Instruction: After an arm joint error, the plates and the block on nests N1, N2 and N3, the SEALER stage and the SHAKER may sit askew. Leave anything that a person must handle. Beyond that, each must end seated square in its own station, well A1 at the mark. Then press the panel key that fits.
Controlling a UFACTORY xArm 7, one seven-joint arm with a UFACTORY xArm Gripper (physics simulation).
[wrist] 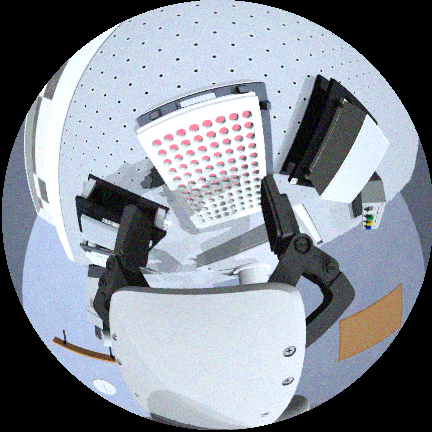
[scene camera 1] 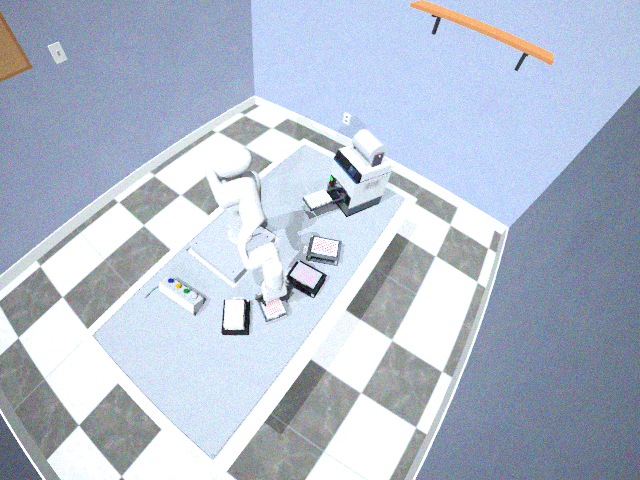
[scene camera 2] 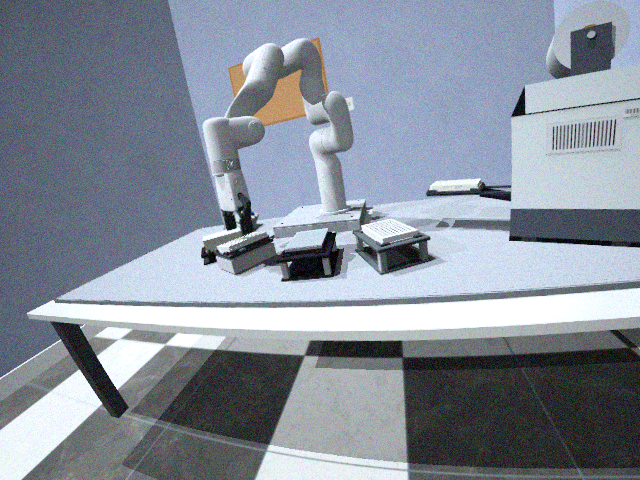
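My gripper (scene camera 1: pixel 272 300) (scene camera 2: pixel 238 228) (wrist: pixel 195 201) is open and empty, its fingers on either side of a red-welled plate (scene camera 1: pixel 275 310) (scene camera 2: pixel 242 241) (wrist: pixel 215 145). This plate lies on a solid pale base with a dark rim (wrist: pixel 268 145); more rim shows on its far and right sides in the wrist view. A pink-topped plate (scene camera 1: pixel 307 275) (scene camera 2: pixel 308 240) sits on a black nest beside it. Another red-welled plate (scene camera 1: pixel 325 246) (scene camera 2: pixel 388 229) sits on a legged nest. A white block (scene camera 1: pixel 234 314) (wrist: pixel 356 155) rests on a black nest. A white plate (scene camera 1: pixel 317 199) (scene camera 2: pixel 455 184) lies on the machine's extended stage. Station labels are unreadable.
The key panel (scene camera 1: pixel 180 295) (wrist: pixel 371 210) has blue, yellow, green and white keys. The large machine (scene camera 1: pixel 367 183) (scene camera 2: pixel 573 170) stands at the far end of the table. The neighbouring nests stand close on both sides of the gripper. The arm's base plate (scene camera 2: pixel 317 223) is behind them.
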